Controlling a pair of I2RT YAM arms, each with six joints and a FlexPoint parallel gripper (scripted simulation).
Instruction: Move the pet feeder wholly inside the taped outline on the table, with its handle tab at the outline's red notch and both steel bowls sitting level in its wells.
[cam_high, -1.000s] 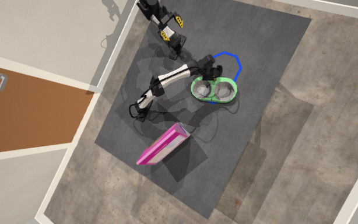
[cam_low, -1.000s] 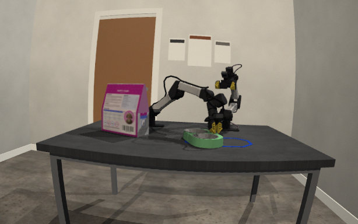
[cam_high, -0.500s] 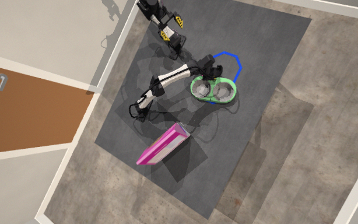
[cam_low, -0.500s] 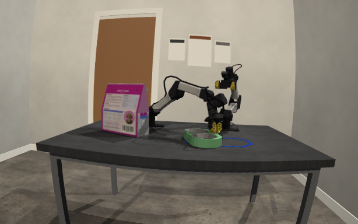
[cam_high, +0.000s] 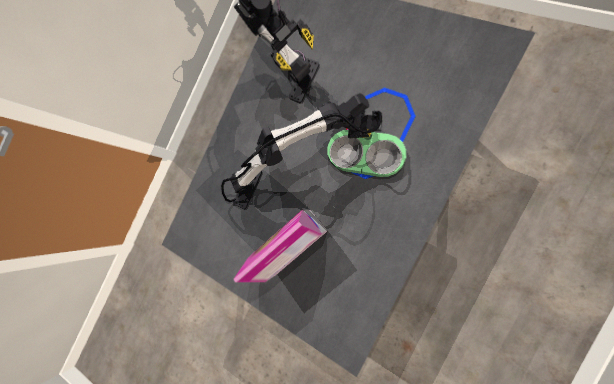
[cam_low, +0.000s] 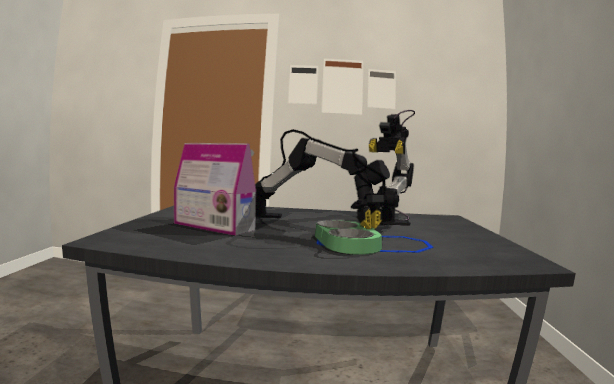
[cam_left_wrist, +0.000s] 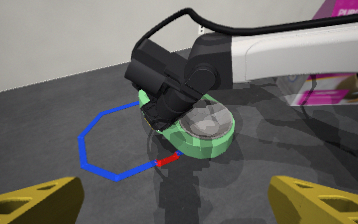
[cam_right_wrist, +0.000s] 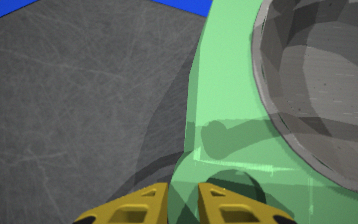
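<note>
Right now the blue taped outline is 5 cm below my right hand, 2 cm ahead of it and 1 cm to the left of it. From my right hand the other things lie so: white pet food bag (57 cm to the right, 10 cm above, 6 cm behind); green pet feeder (8 cm to the right, 4 cm below, 3 cm ahead).
</note>
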